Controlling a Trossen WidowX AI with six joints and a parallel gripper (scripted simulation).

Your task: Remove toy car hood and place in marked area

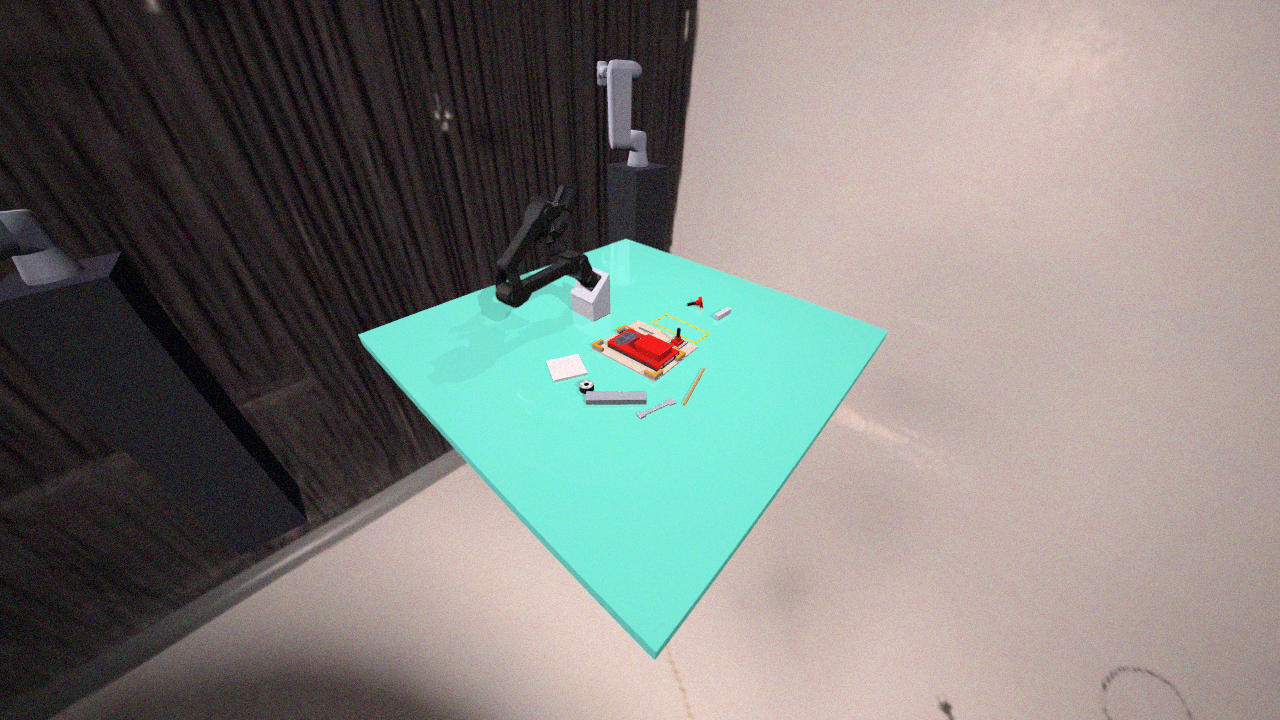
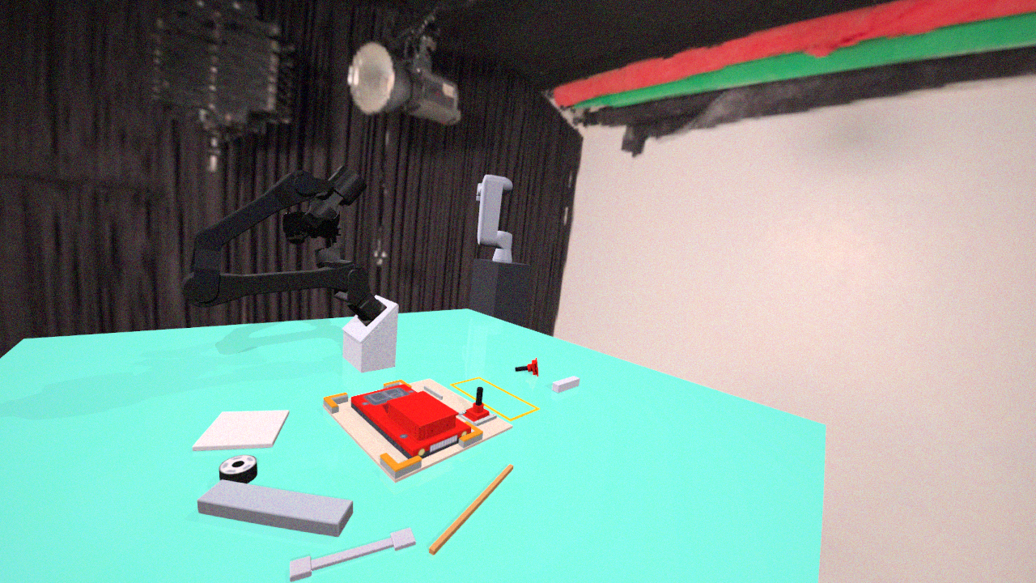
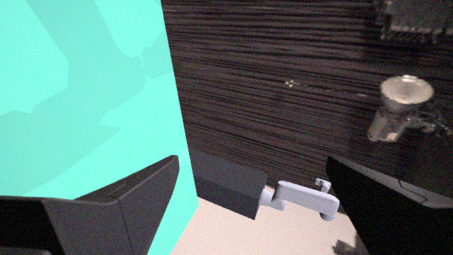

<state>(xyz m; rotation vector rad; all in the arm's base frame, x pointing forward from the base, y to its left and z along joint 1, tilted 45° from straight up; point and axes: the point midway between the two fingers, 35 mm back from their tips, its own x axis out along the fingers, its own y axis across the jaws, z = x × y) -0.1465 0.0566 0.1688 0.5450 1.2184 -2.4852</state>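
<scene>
Now: gripper tip 51 cm short of the hood, 3 cm to the right of it and 24 cm above it. The rest, counted from my gripper tip: white tile 38 cm ahead, 20 cm to the right, 28 cm below; grey engine block 51 cm ahead, 4 cm to the left, 26 cm below; black ring 50 cm ahead, 21 cm to the right, 27 cm below.
</scene>
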